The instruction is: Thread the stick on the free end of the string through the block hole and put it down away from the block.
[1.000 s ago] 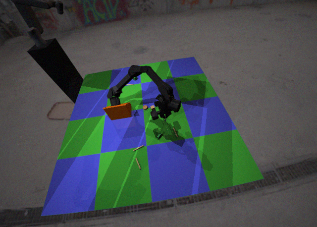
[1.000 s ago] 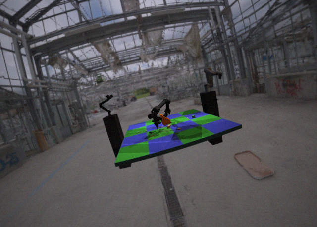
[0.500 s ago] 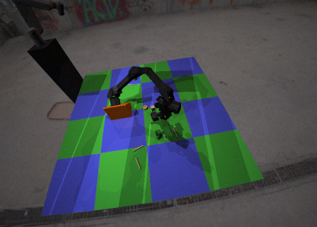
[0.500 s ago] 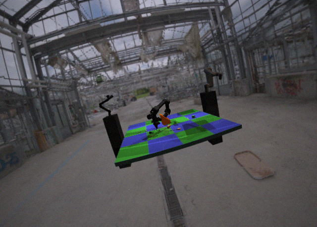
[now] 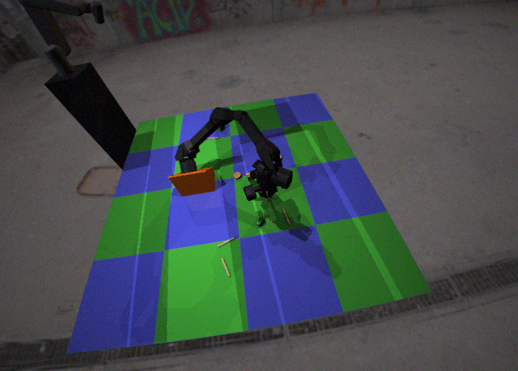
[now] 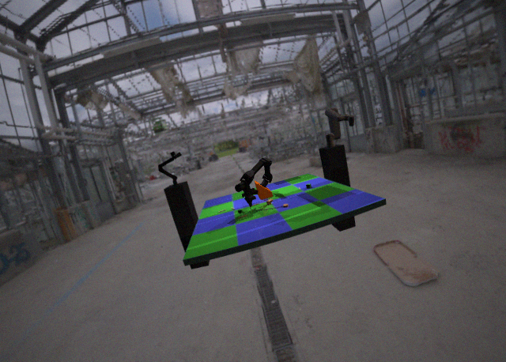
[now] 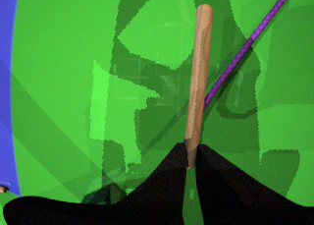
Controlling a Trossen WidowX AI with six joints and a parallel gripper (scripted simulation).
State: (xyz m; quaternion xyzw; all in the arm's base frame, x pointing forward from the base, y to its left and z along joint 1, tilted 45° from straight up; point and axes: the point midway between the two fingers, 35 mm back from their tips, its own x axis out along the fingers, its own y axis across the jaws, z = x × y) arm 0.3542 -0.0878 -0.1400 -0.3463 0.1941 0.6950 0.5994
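The wooden block is 70 mm behind my gripper tip, 150 mm to the left of it and 30 mm below it. The rest, counted from my gripper tip: thin wooden stick 10 mm to the left; round wooden button 90 mm ahead, 260 mm to the left, 40 mm below; purple string 10 mm below.
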